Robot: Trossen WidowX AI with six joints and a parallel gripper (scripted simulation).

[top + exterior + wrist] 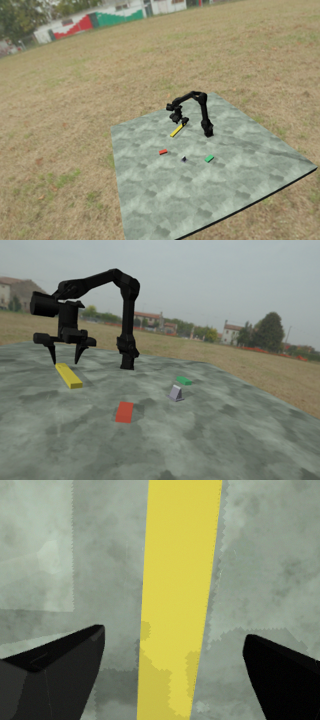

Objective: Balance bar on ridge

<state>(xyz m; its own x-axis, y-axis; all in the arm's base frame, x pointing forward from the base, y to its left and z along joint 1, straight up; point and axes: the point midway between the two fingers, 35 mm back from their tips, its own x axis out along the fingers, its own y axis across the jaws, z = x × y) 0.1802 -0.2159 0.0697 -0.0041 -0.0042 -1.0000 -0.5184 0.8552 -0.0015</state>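
The bar lies 3 cm below my gripper tip, 2 cm to the left of it and 2 cm ahead of it. The rest, counted from my gripper tip: green block: 46 cm to the left, 4 cm behind, 3 cm below; then red block: 25 cm ahead, 22 cm to the left, 3 cm below.
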